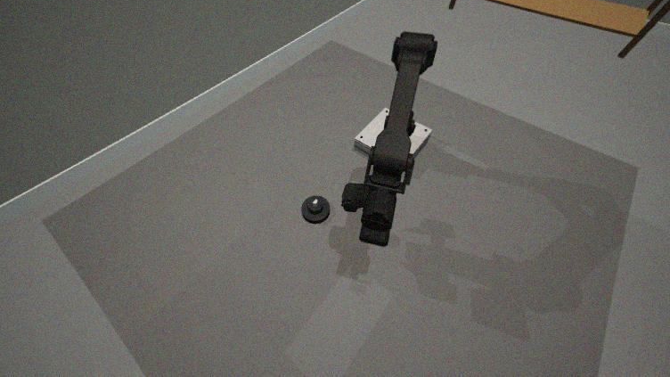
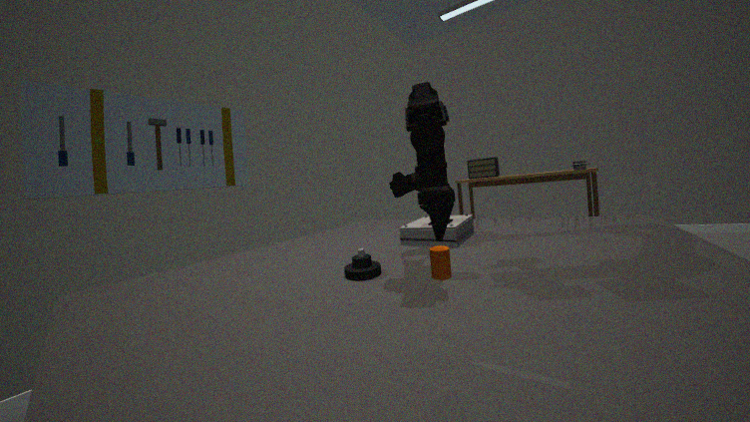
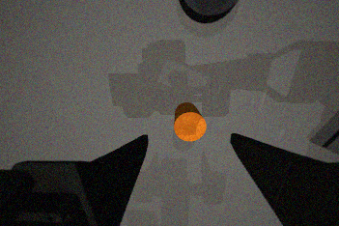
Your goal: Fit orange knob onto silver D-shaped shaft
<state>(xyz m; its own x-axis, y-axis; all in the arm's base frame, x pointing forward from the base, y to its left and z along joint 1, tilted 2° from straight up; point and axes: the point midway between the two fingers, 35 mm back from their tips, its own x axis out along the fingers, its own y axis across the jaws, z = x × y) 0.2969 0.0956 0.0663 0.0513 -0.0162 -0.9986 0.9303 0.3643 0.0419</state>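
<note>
Right now the orange knob is 40 mm below my gripper tip. From my gripper tip the other things lie so: dark round pedestal: 30 mm ahead, 170 mm to the right, 60 mm below.
</note>
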